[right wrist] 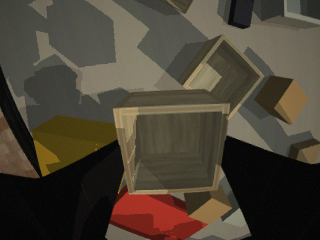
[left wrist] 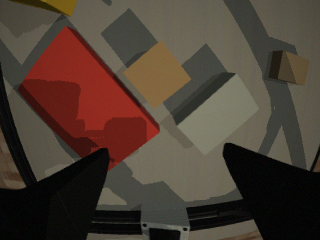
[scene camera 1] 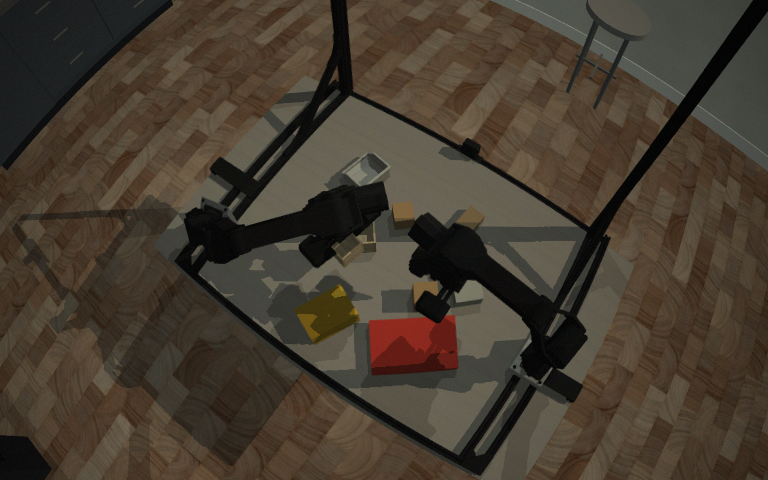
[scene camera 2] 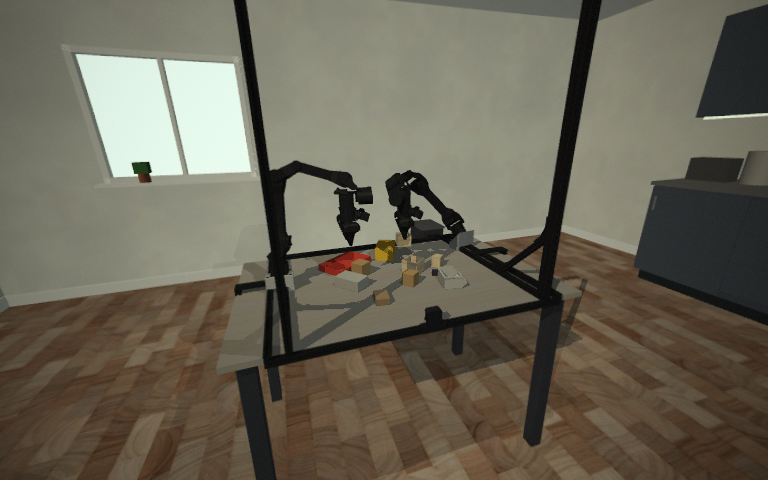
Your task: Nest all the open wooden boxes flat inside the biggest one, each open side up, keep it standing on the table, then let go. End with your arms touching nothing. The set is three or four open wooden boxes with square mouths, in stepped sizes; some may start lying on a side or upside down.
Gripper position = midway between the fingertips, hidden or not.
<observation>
In view: my left gripper [scene camera 1: 447, 291], my right gripper [scene camera 1: 344, 244], a red block [scene camera 1: 413, 345], a yellow block [scene camera 1: 331, 312] and a grey block [left wrist: 220, 109].
The red block also shows in the left wrist view [left wrist: 70, 87]. The yellow block is seen too in the right wrist view [right wrist: 62, 140]. My left gripper is seen too in the left wrist view [left wrist: 167, 152] and in scene camera 2 [scene camera 2: 348, 242].
</observation>
